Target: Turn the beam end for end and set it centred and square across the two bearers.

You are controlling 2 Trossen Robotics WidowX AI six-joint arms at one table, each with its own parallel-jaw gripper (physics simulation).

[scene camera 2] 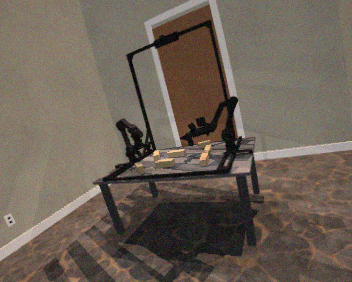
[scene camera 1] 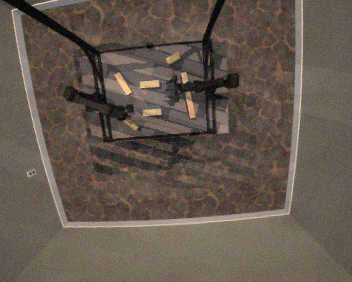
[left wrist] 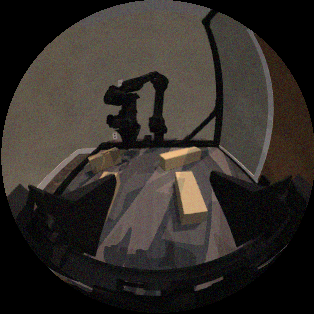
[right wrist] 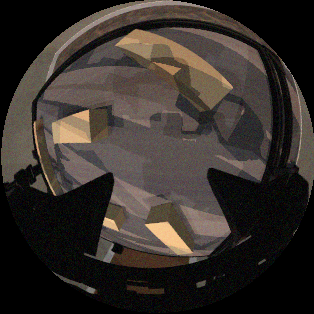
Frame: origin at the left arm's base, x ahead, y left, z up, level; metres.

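Seen in the pictures: left gripper, between the fingertips: (scene camera 2: pixel 182 137) (scene camera 1: pixel 164 90) (left wrist: pixel 163 177); right gripper, between the fingertips: (scene camera 2: pixel 146 156) (scene camera 1: pixel 127 108) (left wrist: pixel 129 147) (right wrist: pixel 161 175); left arm's base, origin of its link: (scene camera 2: pixel 231 149) (scene camera 1: pixel 209 88) (right wrist: pixel 39 167); right arm's base, origin of its link: (scene camera 2: pixel 133 161) (scene camera 1: pixel 100 98) (left wrist: pixel 158 141).
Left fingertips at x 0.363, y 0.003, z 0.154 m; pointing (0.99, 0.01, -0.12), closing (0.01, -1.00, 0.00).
Note:
Offsets run from my left fingertips to a thing's top centre. "*": to the spot under its first point.
The long pale beam @[0.181 m back, 0.047 m left, 0.129 m down] (scene camera 1: pixel 190 107) (scene camera 2: pixel 204 159) (right wrist: pixel 45 160) lies on the table, under the left arm in scene camera 1. Two roughly parallel blocks, apparently the bearers, lie apart mid-table: the upper one @[0.121 m ahead, 0.069 m right, 0.126 m down] (scene camera 1: pixel 149 84) (scene camera 2: pixel 176 153) (left wrist: pixel 190 197) (right wrist: pixel 115 217), and the lower one @[0.124 m ahead, 0.156 m left, 0.126 m down] (scene camera 1: pixel 152 112) (scene camera 2: pixel 165 163) (right wrist: pixel 80 127), partly hidden by a finger in the left wrist view. My left gripper (scene camera 1: pixel 172 89) (left wrist: pixel 163 177) is open and empty, raised between beam and bearers. My right gripper (scene camera 1: pixel 131 111) (right wrist: pixel 161 175) is open and empty, above the table near the lower-left loose block.
Loose blocks lie at the lower left (scene camera 1: pixel 132 125) (scene camera 2: pixel 139 169) (left wrist: pixel 105 160) (right wrist: pixel 175 65), at the upper left (scene camera 1: pixel 123 83) (scene camera 2: pixel 156 155) (left wrist: pixel 180 157) (right wrist: pixel 170 230) and at the top @[* 0.086 m back, 0.248 m right, 0.126 m down] (scene camera 1: pixel 173 58) (scene camera 2: pixel 204 143). A black frame (scene camera 1: pixel 150 136) borders and arches over the table.

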